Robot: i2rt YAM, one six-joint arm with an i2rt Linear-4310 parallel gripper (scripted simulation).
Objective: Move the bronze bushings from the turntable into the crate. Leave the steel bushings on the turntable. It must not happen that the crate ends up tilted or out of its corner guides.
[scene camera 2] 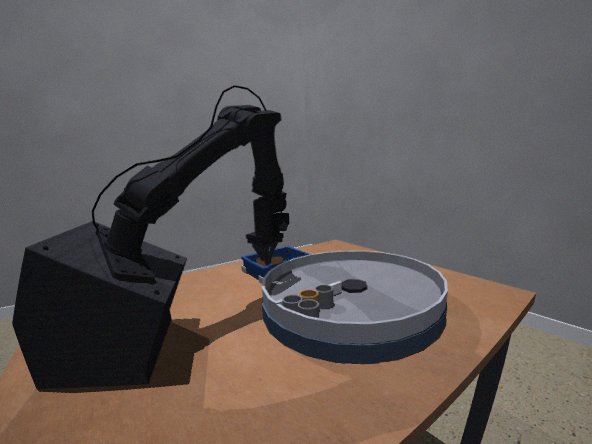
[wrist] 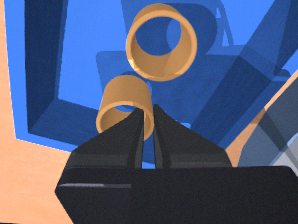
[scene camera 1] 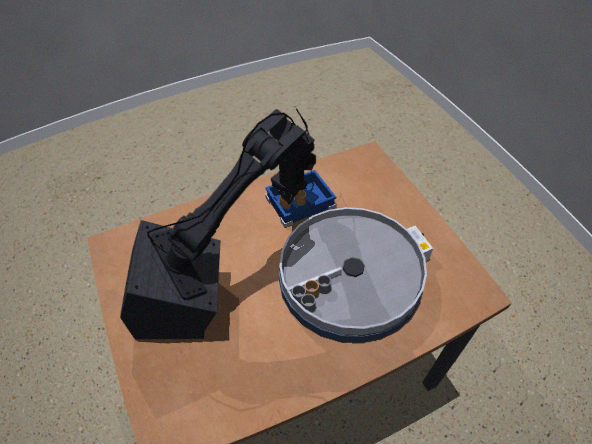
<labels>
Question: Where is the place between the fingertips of the gripper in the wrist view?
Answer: At 148, 111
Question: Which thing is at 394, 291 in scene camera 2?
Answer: A grey turntable.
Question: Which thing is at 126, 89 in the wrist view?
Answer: A bronze bushing.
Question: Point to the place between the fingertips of the gripper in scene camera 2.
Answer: At 266, 264
</labels>
